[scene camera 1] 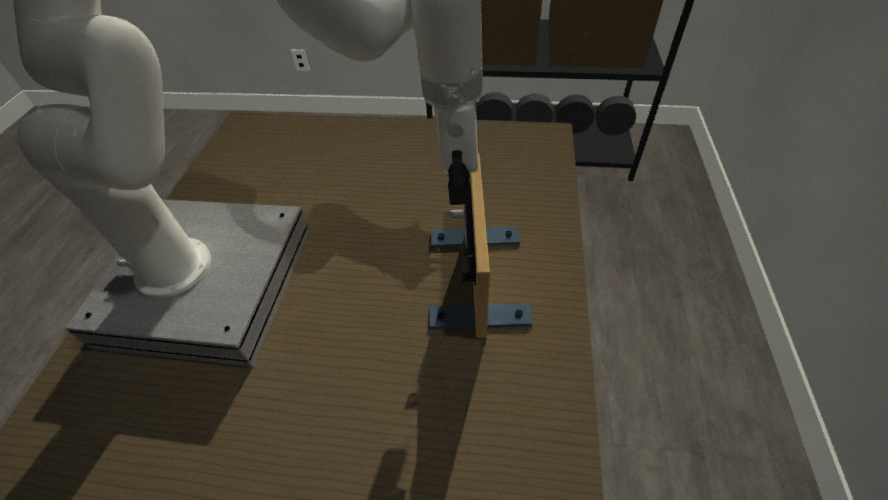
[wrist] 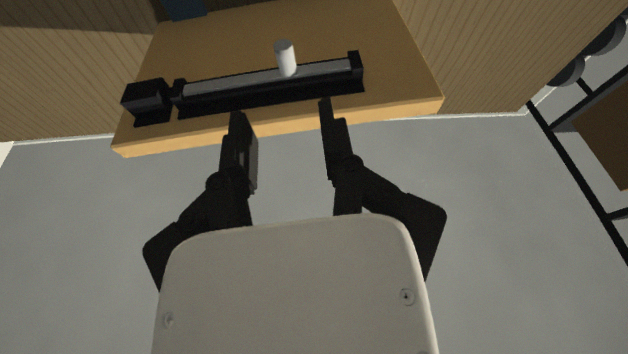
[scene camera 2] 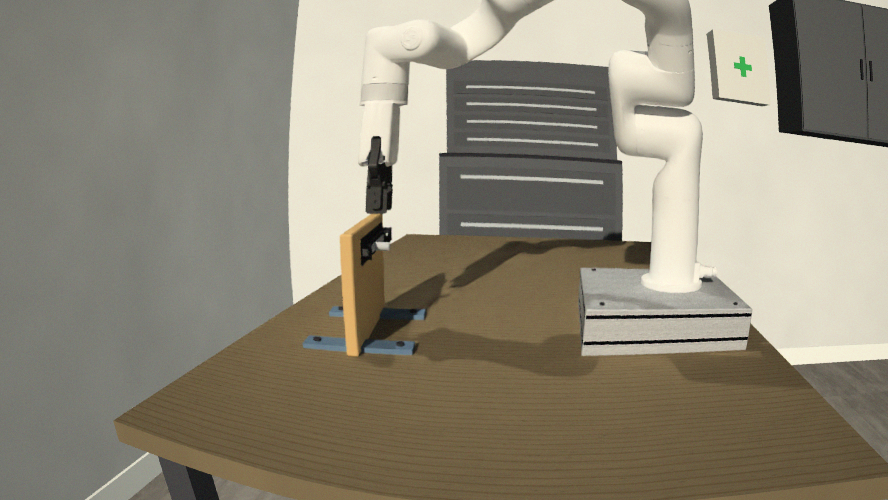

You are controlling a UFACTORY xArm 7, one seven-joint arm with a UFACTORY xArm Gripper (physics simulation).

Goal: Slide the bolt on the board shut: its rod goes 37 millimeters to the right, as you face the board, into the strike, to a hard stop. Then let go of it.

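The board stands upright. The bolt's grey rod lies in a black housing across its face. The white knob sticks out from the rod. The black strike block sits at the left in the wrist view, with a small gap between it and the housing. My gripper is open, fingers partly apart with nothing between them. It points down near the board's top edge, its tips above the knob and apart from it.
Two blue feet carry the board on the wooden table. The arm's grey base plate is on the board's bolt side. A black shelf rack and a grey drawer cabinet stand beyond the table.
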